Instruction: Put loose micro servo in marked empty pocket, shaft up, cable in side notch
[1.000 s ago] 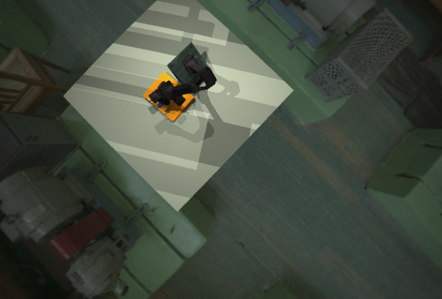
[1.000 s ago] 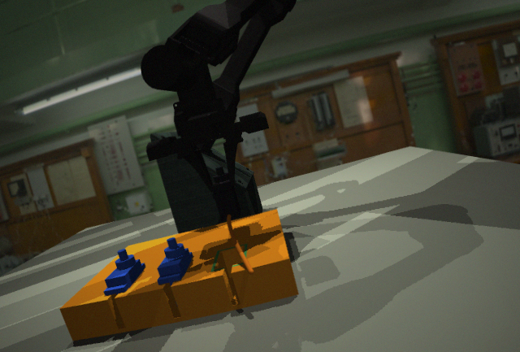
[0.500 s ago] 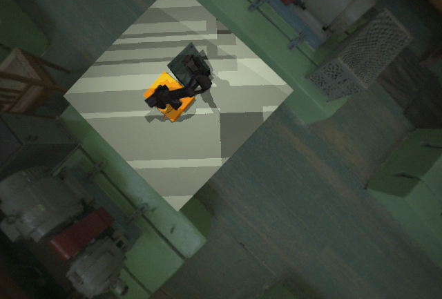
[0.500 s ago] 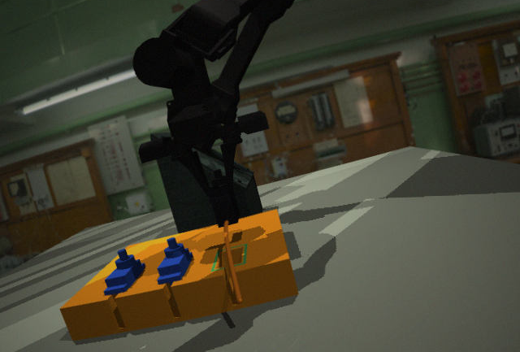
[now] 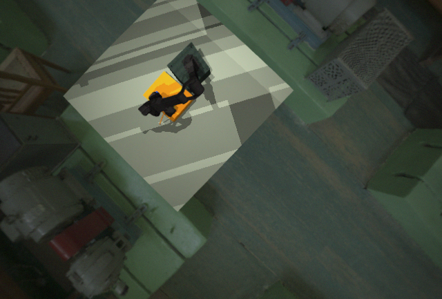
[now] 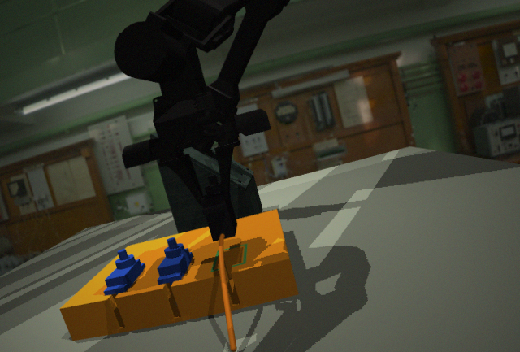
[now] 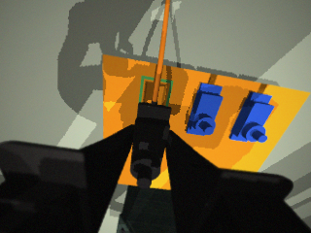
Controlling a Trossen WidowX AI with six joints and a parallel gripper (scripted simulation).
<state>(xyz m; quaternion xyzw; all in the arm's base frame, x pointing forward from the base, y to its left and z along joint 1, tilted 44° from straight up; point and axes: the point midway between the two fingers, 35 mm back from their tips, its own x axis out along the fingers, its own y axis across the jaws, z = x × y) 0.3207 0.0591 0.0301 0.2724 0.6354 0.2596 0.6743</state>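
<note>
Now: gripper tip 10 cm past the orange deck, 10 cm above it and 8 cm to the left of it.
</note>
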